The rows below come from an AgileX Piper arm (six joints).
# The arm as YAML. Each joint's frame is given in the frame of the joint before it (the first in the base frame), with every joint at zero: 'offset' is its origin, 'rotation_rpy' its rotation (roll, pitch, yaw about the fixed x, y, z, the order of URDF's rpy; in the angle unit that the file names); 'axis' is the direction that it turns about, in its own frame. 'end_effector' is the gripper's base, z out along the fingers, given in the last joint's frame.
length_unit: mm
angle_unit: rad
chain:
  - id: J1
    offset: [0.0, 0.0, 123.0]
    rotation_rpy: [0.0, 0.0, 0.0]
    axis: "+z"
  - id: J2
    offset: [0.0, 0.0, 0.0]
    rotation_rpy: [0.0, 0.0, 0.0]
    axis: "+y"
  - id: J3
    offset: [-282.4, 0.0, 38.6]
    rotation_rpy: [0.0, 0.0, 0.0]
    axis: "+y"
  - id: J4
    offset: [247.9, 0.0, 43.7]
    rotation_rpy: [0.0, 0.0, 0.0]
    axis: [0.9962, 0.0, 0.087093]
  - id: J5
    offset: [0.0, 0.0, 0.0]
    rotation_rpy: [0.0, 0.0, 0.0]
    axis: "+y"
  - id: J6
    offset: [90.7, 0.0, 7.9]
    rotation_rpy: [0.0, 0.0, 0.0]
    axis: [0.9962, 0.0, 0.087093]
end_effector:
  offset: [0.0, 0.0, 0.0]
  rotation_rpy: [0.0, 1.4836, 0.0]
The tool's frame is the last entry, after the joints.
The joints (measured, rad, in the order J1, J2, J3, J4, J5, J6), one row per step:
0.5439 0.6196 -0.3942 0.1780 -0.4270 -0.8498
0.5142 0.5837 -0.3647 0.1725 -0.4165 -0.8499
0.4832 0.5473 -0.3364 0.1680 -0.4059 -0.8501
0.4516 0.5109 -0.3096 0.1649 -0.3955 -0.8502
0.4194 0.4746 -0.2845 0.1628 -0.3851 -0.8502
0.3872 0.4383 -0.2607 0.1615 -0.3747 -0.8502
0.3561 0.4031 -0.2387 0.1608 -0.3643 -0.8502
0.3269 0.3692 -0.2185 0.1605 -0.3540 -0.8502
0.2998 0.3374 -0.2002 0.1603 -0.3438 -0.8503
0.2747 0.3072 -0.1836 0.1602 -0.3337 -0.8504
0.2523 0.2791 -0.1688 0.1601 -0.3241 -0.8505
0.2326 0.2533 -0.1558 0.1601 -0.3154 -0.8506
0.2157 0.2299 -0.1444 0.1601 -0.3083 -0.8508
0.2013 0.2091 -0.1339 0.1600 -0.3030 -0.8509
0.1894 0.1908 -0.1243 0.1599 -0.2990 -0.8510
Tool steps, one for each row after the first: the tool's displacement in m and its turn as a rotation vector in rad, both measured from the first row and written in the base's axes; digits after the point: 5 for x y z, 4 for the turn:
-0.00420 -0.00644 -0.00627 -0.0066 0.0007 -0.0272
-0.00846 -0.01269 -0.01234 -0.0116 0.0007 -0.0559
-0.01273 -0.01862 -0.01813 -0.0145 0.0001 -0.0854
-0.01698 -0.02421 -0.02359 -0.0158 -0.0014 -0.1157
-0.02125 -0.02943 -0.02882 -0.0158 -0.0037 -0.1461
-0.02537 -0.03410 -0.03376 -0.0151 -0.0064 -0.1756
-0.02934 -0.03819 -0.03838 -0.0139 -0.0095 -0.2031
-0.03301 -0.04171 -0.04268 -0.0128 -0.0125 -0.2286
-0.03645 -0.04476 -0.04667 -0.0117 -0.0158 -0.2522
-0.03962 -0.04731 -0.05027 -0.0105 -0.0192 -0.2731
-0.04249 -0.04943 -0.05346 -0.0092 -0.0231 -0.2915
-0.04508 -0.05118 -0.05622 -0.0077 -0.0278 -0.3073
-0.04734 -0.05261 -0.05875 -0.0063 -0.0325 -0.3210
-0.04928 -0.05376 -0.06109 -0.0050 -0.0371 -0.3323

